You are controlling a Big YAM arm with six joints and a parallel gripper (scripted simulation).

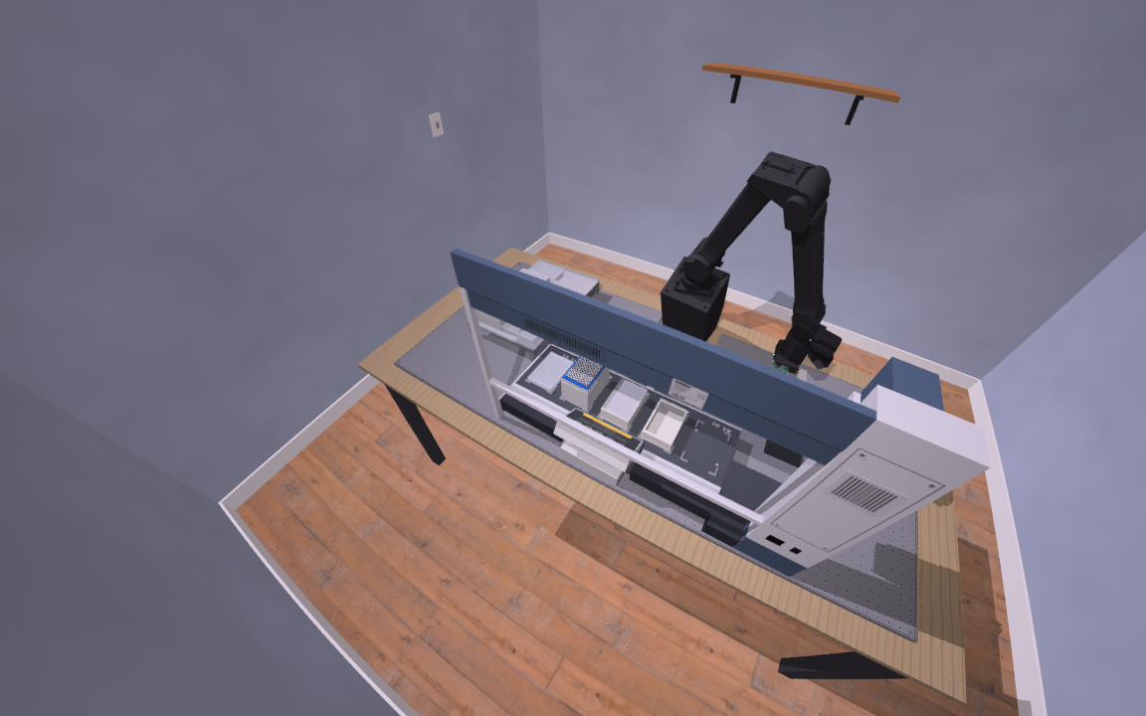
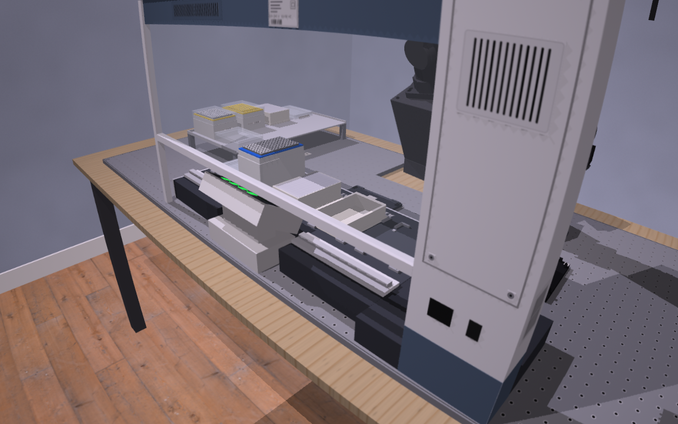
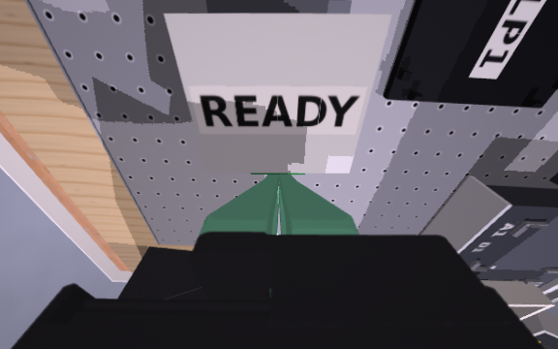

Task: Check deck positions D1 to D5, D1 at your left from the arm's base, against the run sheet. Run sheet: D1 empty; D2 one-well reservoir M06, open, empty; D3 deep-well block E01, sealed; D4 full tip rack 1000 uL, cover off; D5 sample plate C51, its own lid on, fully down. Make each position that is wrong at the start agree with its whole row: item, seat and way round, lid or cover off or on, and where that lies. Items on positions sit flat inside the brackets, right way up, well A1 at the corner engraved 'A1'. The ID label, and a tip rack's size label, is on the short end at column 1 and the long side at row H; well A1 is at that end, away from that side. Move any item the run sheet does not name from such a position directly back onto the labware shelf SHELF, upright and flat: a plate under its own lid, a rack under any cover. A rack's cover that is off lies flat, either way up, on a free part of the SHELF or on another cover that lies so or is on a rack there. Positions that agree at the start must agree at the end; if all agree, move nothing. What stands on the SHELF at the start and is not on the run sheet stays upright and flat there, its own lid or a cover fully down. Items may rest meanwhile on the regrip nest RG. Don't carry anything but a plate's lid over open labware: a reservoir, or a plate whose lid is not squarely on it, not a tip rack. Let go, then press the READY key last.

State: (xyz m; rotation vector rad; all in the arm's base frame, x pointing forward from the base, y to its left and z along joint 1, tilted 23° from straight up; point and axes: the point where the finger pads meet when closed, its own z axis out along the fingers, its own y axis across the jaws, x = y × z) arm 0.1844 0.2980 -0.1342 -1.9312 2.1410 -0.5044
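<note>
My hand is 20 mm to the right of the green ready key. Round my hand: black pad marked LP1: 180 mm ahead, 80 mm below, 60 mm to the left; side tower: 510 mm ahead, 190 mm above, 20 mm to the left; regrip nest RG: 360 mm to the right, 110 mm ahead, 80 mm below.
</note>
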